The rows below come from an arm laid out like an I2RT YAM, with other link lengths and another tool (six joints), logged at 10 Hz.
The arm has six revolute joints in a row. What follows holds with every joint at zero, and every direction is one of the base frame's.
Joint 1 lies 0.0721 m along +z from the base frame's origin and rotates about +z.
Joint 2 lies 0.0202 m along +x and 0.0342 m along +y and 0.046 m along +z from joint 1 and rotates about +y.
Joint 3 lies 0.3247 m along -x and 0.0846 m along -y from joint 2 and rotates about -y.
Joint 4 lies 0.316 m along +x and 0.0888 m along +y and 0.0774 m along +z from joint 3 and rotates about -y.
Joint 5 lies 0.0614 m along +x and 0.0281 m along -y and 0.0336 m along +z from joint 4 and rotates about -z.
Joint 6 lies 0.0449 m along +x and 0.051 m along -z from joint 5 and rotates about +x.
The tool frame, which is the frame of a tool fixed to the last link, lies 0.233 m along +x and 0.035 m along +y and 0.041 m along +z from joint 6; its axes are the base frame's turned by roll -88.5, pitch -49.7 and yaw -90 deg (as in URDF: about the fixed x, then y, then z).
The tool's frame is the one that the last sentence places.
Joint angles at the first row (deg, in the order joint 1, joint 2, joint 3, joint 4, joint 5, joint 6):
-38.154, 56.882, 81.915, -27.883, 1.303, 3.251
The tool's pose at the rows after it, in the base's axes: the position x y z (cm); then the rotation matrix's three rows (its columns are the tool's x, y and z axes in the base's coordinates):
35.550 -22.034 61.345; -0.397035 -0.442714 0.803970; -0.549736 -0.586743 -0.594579; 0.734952 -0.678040 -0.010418
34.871 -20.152 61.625; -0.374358 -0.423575 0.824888; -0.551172 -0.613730 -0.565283; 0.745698 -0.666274 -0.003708
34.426 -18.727 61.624; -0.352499 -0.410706 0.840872; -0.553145 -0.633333 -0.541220; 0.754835 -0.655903 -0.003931
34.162 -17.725 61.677; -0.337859 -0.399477 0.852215; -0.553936 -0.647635 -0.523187; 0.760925 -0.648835 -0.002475
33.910 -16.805 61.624; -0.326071 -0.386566 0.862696; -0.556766 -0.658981 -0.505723; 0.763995 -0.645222 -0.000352
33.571 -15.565 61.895; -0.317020 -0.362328 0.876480; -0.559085 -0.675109 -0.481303; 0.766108 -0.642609 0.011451
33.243 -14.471 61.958; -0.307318 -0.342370 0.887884; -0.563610 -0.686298 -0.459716; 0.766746 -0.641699 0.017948
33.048 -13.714 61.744; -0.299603 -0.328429 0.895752; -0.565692 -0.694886 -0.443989; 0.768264 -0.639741 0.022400
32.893 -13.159 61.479; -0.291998 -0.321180 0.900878; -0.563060 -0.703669 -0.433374; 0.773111 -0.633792 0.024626
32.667 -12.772 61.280; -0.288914 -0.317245 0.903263; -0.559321 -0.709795 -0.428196; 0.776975 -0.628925 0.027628
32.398 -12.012 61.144; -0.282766 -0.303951 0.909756; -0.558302 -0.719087 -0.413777; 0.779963 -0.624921 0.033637
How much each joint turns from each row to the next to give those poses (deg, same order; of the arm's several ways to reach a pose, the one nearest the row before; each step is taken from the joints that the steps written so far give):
0.011, -2.273, 0.343, -1.380, -1.858, -0.894
0.012, -1.901, -0.156, -1.344, -2.035, -0.945
-0.013, -1.328, -0.090, -1.238, -1.654, -0.827
0.035, -0.839, -0.022, -0.725, -1.176, -0.549
-0.028, -0.925, -0.360, -0.439, -1.190, -0.278
-0.004, -1.149, -0.372, -0.093, -1.609, -0.109
0.009, -1.083, -0.424, -0.281, -1.390, -0.001
-0.002, -1.020, -0.925, 0.167, -1.006, -0.087
0.018, -0.835, -0.809, 0.114, -0.650, -0.406
-0.040, -0.793, -0.706, 0.097, -0.361, -0.312
0.026, -1.038, -0.791, 0.113, -0.874, -0.191

